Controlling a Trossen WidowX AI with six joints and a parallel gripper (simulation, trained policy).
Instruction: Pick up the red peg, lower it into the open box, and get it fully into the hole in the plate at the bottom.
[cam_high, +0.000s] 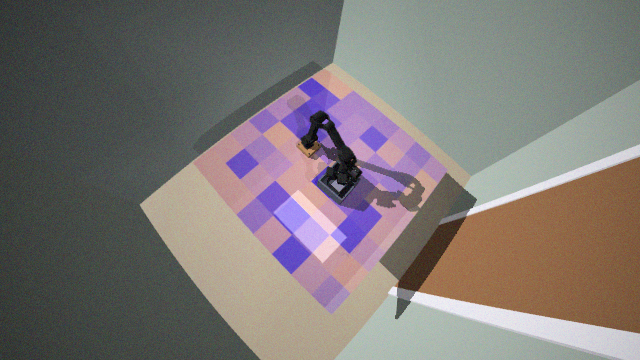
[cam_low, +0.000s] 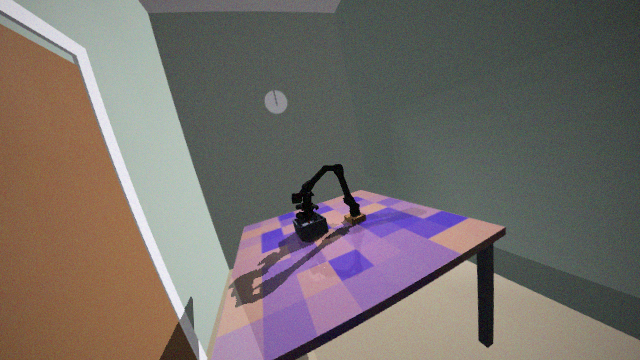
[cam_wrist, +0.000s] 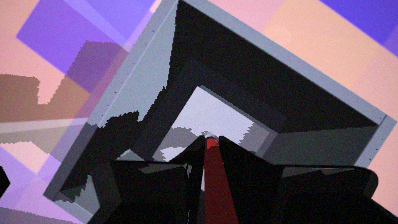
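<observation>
The red peg lies 30 mm above my gripper tip, 10 mm to the left of it and 10 mm behind it. From my gripper tip the other things lie so: grey box: 50 mm below, 10 mm to the left, 10 mm behind; then plate: 30 mm below, 10 mm to the left, 10 mm behind.
</observation>
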